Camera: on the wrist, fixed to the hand. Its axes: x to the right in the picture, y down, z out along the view.
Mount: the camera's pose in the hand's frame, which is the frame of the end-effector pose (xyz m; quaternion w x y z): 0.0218 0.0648 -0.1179 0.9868 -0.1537 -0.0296 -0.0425
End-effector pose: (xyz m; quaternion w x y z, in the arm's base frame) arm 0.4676 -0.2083 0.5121 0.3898 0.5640 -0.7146 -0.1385
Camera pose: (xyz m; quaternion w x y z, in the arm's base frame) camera 0.5052 -0.1786 0.6397 0.4443 0.5229 -0.6715 -0.2798
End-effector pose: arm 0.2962 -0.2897 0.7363 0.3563 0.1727 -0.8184 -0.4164
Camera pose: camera 0.3679 -0.3297 0.8451 0.3362 0.1381 -0.7468 -0.5569
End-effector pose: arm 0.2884 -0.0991 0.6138 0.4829 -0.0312 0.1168 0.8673
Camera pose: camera 0.2151 -0.1412 0.5069 0.5120 -0.0843 -0.0337 0.8542
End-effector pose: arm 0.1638 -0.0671 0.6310 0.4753 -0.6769 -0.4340 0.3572
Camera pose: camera 0.2935 -0.0973 0.6022 0.3673 -0.7120 -0.5260 0.2856
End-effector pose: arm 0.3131 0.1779 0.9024 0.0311 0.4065 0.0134 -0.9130
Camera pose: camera 0.3904 0.1181 0.8074 0.0548 0.3688 0.1699 -0.9122
